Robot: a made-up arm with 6 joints.
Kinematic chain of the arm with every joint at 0, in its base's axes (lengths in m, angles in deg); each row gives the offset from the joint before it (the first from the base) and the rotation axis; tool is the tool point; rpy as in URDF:
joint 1: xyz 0 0 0.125 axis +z
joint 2: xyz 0 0 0 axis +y
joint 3: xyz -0.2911 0 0.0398 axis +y
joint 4: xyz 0.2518 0 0.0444 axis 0.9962 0 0.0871
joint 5: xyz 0 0 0 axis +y
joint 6: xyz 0.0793 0 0.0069 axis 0.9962 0 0.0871
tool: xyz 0 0 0 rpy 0 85 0
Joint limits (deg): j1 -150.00..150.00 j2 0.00..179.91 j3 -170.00..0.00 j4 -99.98..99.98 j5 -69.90..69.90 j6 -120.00..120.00
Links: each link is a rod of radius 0.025 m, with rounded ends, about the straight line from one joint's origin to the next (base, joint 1, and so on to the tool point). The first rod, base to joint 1, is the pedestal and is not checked.
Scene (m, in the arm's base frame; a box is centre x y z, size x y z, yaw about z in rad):
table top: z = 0
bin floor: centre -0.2 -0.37 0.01 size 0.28 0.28 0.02 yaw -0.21
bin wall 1: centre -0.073 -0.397 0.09 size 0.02 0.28 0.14 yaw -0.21
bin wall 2: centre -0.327 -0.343 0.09 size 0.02 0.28 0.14 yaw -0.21
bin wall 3: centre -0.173 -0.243 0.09 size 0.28 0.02 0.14 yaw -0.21
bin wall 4: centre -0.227 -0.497 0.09 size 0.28 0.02 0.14 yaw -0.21
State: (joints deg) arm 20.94 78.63 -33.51 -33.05 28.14 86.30
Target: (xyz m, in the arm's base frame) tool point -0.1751 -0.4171 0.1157
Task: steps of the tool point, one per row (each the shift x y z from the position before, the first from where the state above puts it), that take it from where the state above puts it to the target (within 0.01 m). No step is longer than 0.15 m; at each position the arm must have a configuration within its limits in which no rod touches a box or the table.
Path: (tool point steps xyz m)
1: 0.0356 -0.0537 0.0089
2: 0.0206 -0.0677 0.0079
3: 0.0005 -0.0772 0.0067
4: -0.0225 -0.0803 0.0056
5: -0.0471 -0.0762 0.0045
6: -0.0705 -0.0647 0.0036
7: -0.0906 -0.0458 0.0023
8: -0.1053 -0.0209 0.0014
9: -0.1125 0.0084 0.0003
10: 0.0000 0.0000 -0.1273

